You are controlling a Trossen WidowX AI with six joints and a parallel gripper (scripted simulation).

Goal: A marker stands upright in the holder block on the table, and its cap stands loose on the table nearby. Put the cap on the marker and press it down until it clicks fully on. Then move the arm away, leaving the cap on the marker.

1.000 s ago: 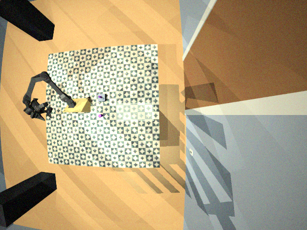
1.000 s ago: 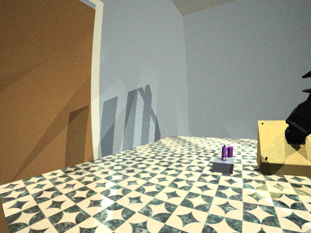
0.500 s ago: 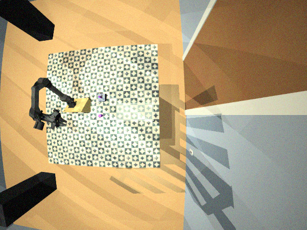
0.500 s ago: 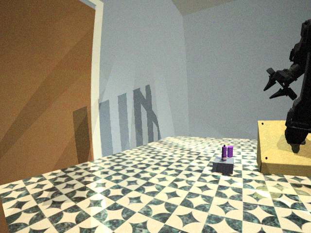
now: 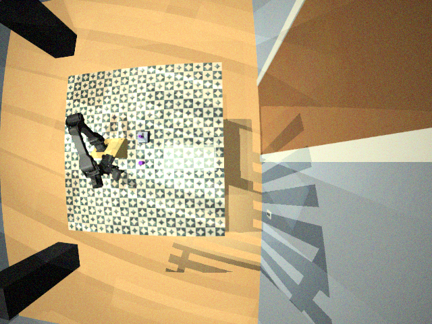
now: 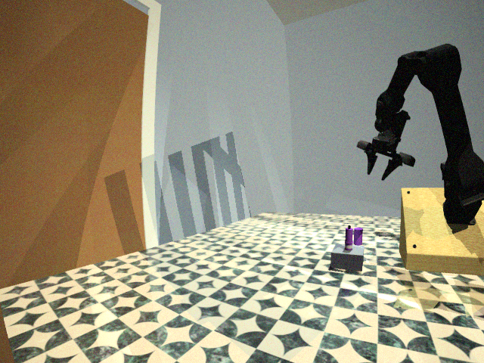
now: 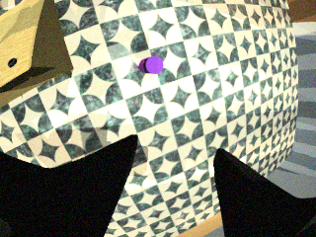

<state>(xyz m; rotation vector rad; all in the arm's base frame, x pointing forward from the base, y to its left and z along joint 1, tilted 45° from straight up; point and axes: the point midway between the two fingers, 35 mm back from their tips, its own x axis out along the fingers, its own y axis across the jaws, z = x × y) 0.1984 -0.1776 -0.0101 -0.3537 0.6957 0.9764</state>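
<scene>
Now: the purple cap 19 cm below my gripper tip, 5 cm ahead of it and 4 cm to the left of it. From my gripper tip the other things lie so: grey holder block: 22 cm to the left, 20 cm below, 6 cm ahead.
</scene>
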